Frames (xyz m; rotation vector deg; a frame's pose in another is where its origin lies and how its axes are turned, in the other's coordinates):
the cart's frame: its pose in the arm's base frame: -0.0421 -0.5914 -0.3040 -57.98 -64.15 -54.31
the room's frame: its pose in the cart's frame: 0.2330 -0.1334 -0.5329 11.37 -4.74 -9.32
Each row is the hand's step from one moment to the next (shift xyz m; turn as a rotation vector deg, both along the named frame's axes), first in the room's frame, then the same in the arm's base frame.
Working: the room's frame: its pose in the arm's base frame: 0.0056 -1.1590 -0.1262 -46.62 -77.54 -52.10

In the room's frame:
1: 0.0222 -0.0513 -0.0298 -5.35 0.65 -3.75
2: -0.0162 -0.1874 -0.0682 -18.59 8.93 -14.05
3: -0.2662 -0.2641 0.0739 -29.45 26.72 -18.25
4: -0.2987 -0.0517 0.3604 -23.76 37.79 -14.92
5: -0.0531 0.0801 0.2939 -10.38 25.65 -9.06
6: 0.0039 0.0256 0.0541 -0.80 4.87 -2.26
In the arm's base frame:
1: -0.0329 -0.0508 0.0187 2.24 -2.70 -5.55
2: -0.1381 -0.1424 -0.0261 14.21 -7.36 -19.15
3: -0.2697 -0.0316 -0.2690 32.02 -2.55 -29.71
4: -0.2054 0.3206 -0.2771 40.49 4.91 -23.49
5: -0.0577 0.3021 -0.0323 27.01 3.89 -10.14
6: -0.0009 0.0594 0.0080 5.37 0.17 -0.79

